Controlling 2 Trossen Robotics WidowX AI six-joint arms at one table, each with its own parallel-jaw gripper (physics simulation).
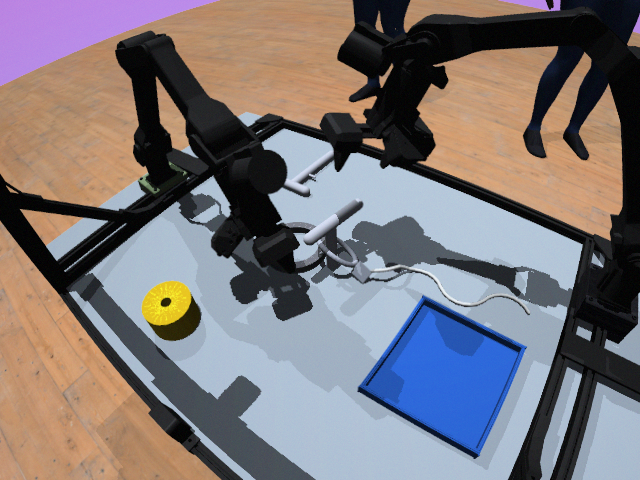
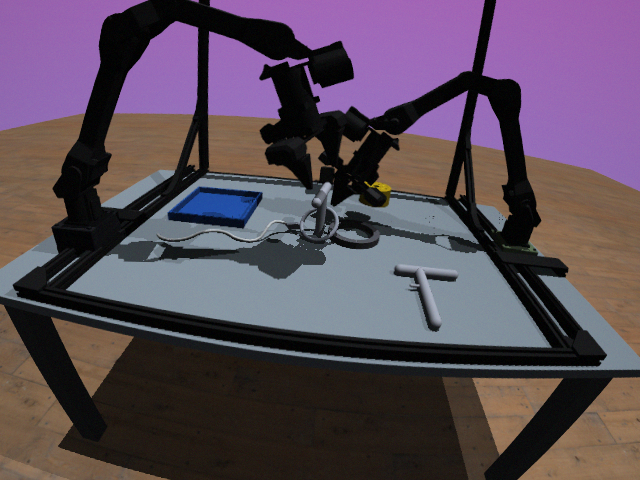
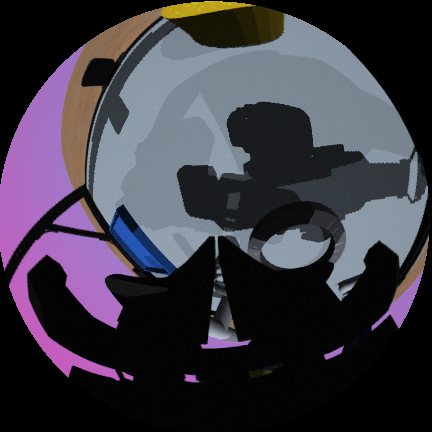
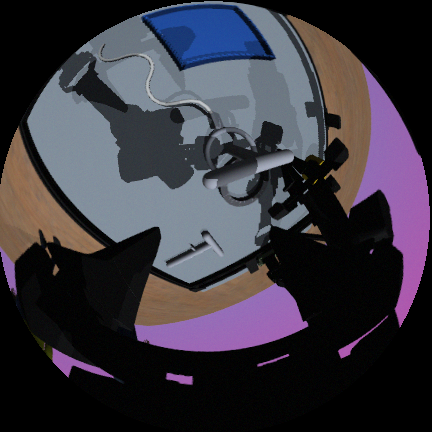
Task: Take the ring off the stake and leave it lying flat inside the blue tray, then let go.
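Seen in the pictures: left gripper, between the fingertips: (image 1: pixel 292 271) (image 2: pixel 332 205) (image 3: pixel 215 240) (image 4: pixel 276 149); right gripper, between the fingertips: (image 1: pixel 360 168) (image 2: pixel 322 177) (image 4: pixel 216 232); left arm's base, origin of its link: (image 1: pixel 161 176) (image 2: pixel 514 240) (image 4: pixel 268 257); right arm's base, origin of its link: (image 1: pixel 613 291) (image 2: pixel 85 218).
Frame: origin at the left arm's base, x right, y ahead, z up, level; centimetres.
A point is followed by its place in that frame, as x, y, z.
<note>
A grey stake (image 1: pixel 334 221) {-6.8, 50.3, 7.6} (image 2: pixel 319 210) {-7.4, 50.0, 3.0} (image 4: pixel 250 167) {-8.8, 50.1, 7.8} stands mid-table. A thin ring (image 2: pixel 318 241) {-11.6, 49.1, -2.5} (image 4: pixel 230 130) {-6.6, 53.4, 0.2} sits around its foot, joined to a white rope (image 1: pixel 447 292) {-13.2, 69.7, -2.6} (image 2: pixel 213 231) {-13.5, 72.7, -2.9} (image 4: pixel 151 80) {-14.3, 67.3, -2.7}. A thick dark grey ring (image 1: pixel 311 262) {-3.7, 47.3, -1.7} (image 2: pixel 356 243) {-11.1, 40.9, -1.9} (image 3: pixel 336 238) {-3.7, 37.1, -1.7} (image 4: pixel 241 200) {-7.2, 37.6, -1.9} lies flat beside the stake. My left gripper (image 1: pixel 287 264) {1.5, 47.8, 1.0} (image 2: pixel 337 197) {1.5, 47.8, 1.0} (image 3: pixel 215 240) {1.5, 47.8, 1.0} is shut, low at the thick ring's edge, with nothing visible between its fingers. My right gripper (image 1: pixel 366 162) {-15.1, 49.2, 12.9} (image 2: pixel 318 178) {-15.1, 49.2, 12.9} (image 4: pixel 216 232) {-15.1, 49.2, 12.9} is open and empty, high above the stake. The blue tray (image 1: pixel 451 367) {-1.5, 77.5, -2.6} (image 2: pixel 213 202) {1.8, 79.7, -2.6} (image 3: pixel 132 238) {1.9, 75.6, -2.6} (image 4: pixel 209 31) is empty.
A yellow spool (image 1: pixel 177 292) {17.6, 36.5, 1.7} (image 2: pixel 380 188) {18.2, 35.5, 1.9} (image 3: pixel 225 19) stands near one table edge. A grey T-shaped piece (image 1: pixel 315 167) {-26.1, 28.2, -1.6} (image 2: pixel 428 286) {-24.7, 27.2, -1.3} (image 4: pixel 193 250) {-23.9, 28.6, -2.0} lies at another. Black frame rails border the table, with upright posts (image 2: pixel 201 95) {25.3, 94.8, 23.7}. Two people's legs (image 1: pixel 544 95) stand beyond the table.
</note>
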